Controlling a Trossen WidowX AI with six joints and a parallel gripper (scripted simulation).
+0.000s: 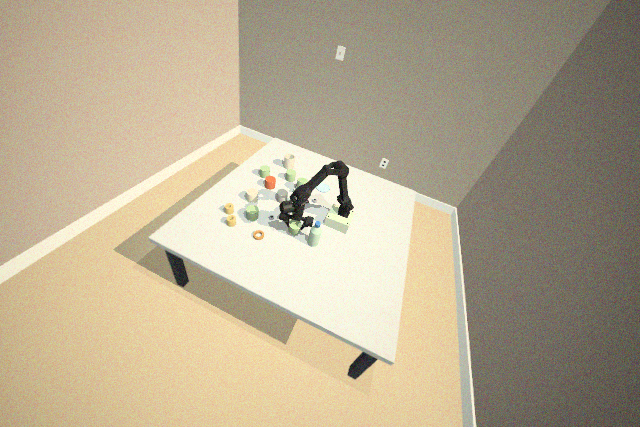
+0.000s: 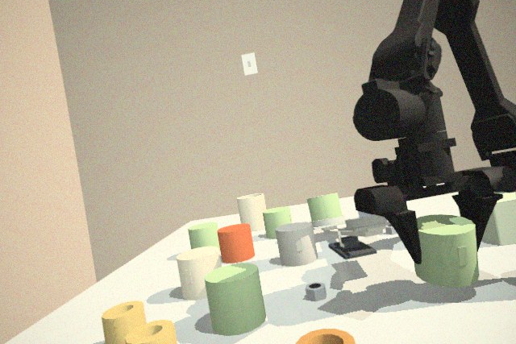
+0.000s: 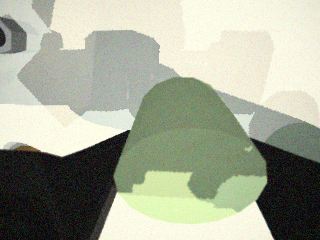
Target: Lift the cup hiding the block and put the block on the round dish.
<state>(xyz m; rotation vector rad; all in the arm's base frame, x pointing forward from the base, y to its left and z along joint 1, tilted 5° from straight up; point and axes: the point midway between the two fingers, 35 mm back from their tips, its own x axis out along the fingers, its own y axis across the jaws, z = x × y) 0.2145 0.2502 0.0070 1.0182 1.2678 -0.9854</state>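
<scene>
My gripper tip is 70 mm short of the small grey-blue block, 120 mm to the left of it and 40 mm below it. From my gripper tip the other things lie so: cream cylinder (360 mm ahead, 90 mm to the right, 10 mm below); balance (100 mm ahead, 240 mm to the right, 10 mm below); grey cylinder (200 mm ahead, 190 mm to the right, 10 mm below).
</scene>
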